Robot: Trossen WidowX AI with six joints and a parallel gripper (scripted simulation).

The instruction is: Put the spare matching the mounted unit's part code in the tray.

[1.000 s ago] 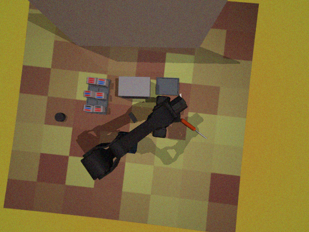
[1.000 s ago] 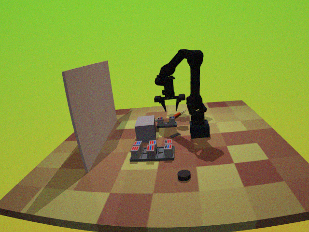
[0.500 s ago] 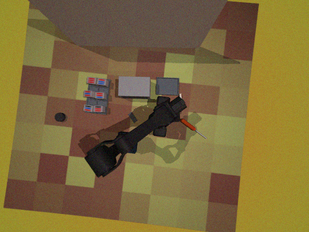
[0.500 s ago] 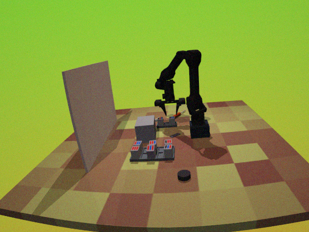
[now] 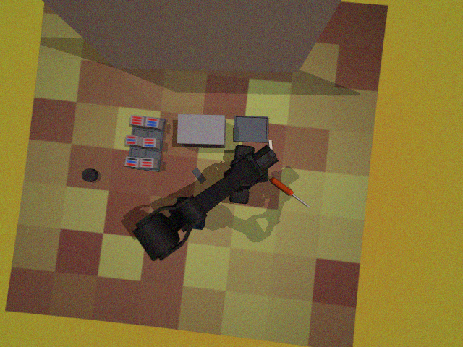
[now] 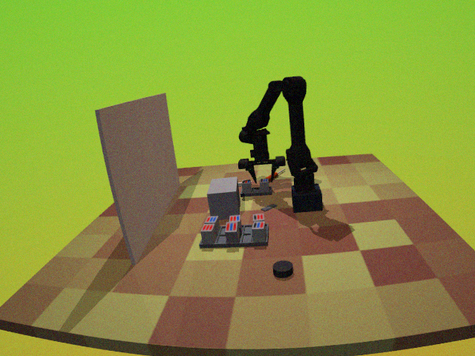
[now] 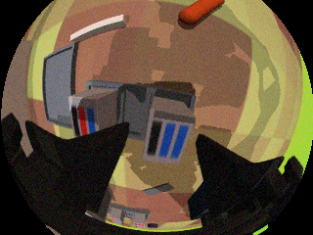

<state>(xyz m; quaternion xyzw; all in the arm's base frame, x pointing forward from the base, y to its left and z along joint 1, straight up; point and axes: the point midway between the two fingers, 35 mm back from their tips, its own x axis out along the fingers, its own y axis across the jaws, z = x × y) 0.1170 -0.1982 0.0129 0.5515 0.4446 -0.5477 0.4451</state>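
The dark grey tray is 170 mm ahead of my gripper tip, 50 mm to the right of it and 40 mm below it. Round my gripper tip: plain grey box (170 mm ahead, 130 mm to the left, 10 mm above); dark flat piece (10 mm ahead, 160 mm to the left, 40 mm below); white stick (80 mm ahead, 120 mm to the right, 40 mm below).
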